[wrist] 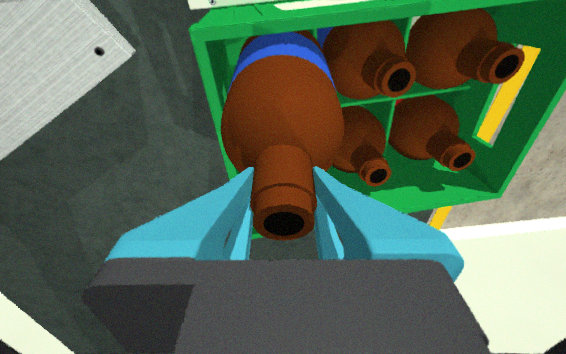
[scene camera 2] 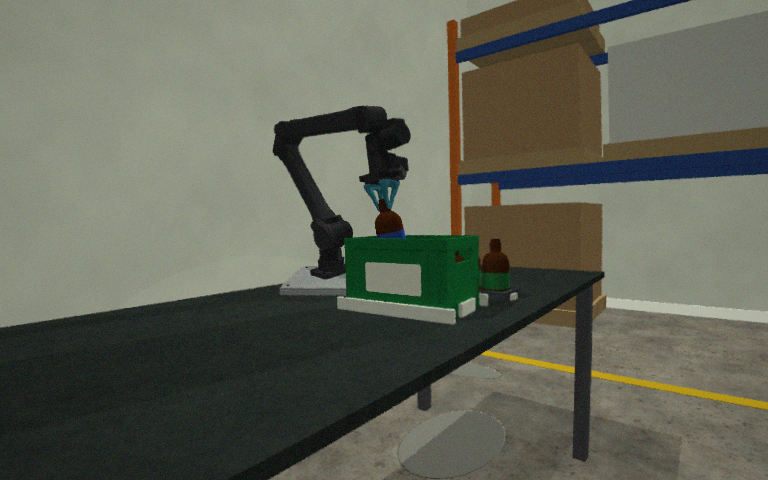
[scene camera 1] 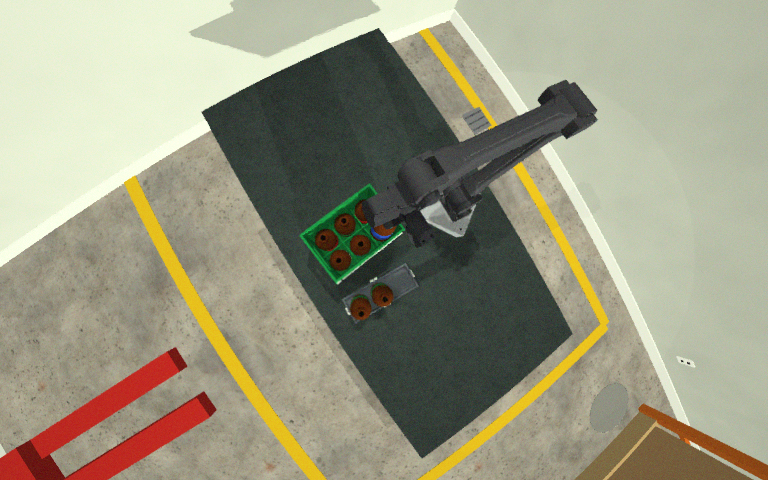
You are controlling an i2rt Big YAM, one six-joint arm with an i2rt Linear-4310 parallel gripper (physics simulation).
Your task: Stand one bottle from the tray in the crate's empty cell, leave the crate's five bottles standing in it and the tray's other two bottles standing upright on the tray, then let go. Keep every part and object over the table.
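Seen in the pictures: gripper, fingertip midpoint: [wrist: 283, 177] [scene camera 2: 384, 210]; arm's base at its link origin: [scene camera 2: 332, 272] [scene camera 1: 454, 205].
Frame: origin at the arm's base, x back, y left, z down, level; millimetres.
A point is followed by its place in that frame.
My gripper [scene camera 2: 385, 206] @(x -305, y -60, z -195 mm) [wrist: 283, 177] @(x -305, y -60, z -195 mm) is shut on the neck of a brown bottle with a blue band [scene camera 1: 385, 229] @(x -323, y -31, z -183 mm) [scene camera 2: 389, 224] @(x -336, y -76, z -158 mm) [wrist: 282, 110] @(x -303, y -28, z -185 mm). The bottle leans slightly, its lower part inside the corner cell of the green crate [scene camera 1: 321, 264] @(x -539, y -29, z -127 mm) [scene camera 2: 396, 249] @(x -436, y -162, z -102 mm) [wrist: 520, 160] @(x -547, y -93, z -127 mm) nearest the arm's base; its shoulder stands above the rim. Its bottom is hidden. Other brown bottles stand in the crate, among them a front one [scene camera 1: 360, 244] @(x -404, y -29, z -115 mm) [wrist: 367, 60] @(x -389, y -23, z -82 mm) and a far one [scene camera 1: 326, 239] @(x -491, y -92, z -114 mm) [wrist: 425, 127] @(x -479, y -86, z -73 mm). Two bottles [scene camera 1: 360, 308] @(x -500, y 153, z -92 mm) [scene camera 1: 382, 295] @(x -418, y 149, z -99 mm) stand upright on the grey tray [scene camera 1: 403, 278] @(x -312, y 160, z 43 mm) [scene camera 2: 498, 296] @(x -540, y 115, z 35 mm).
The crate stands on the dark table [scene camera 1: 453, 339] @(x -247, y 482, z 48 mm) [scene camera 2: 169, 367] @(x -396, y -636, z 48 mm), with white strips [scene camera 2: 396, 310] @(x -443, y -172, z 33 mm) along its foot. The tray lies beside it. The arm's pale base plate [scene camera 1: 453, 223] @(x -44, y 61, z -4 mm) [scene camera 2: 311, 283] @(x -34, y -108, z 19 mm) [wrist: 50, 60] @(x -94, y -65, z 20 mm) is near the crate. A shelf rack [scene camera 2: 453, 130] stands beyond the table.
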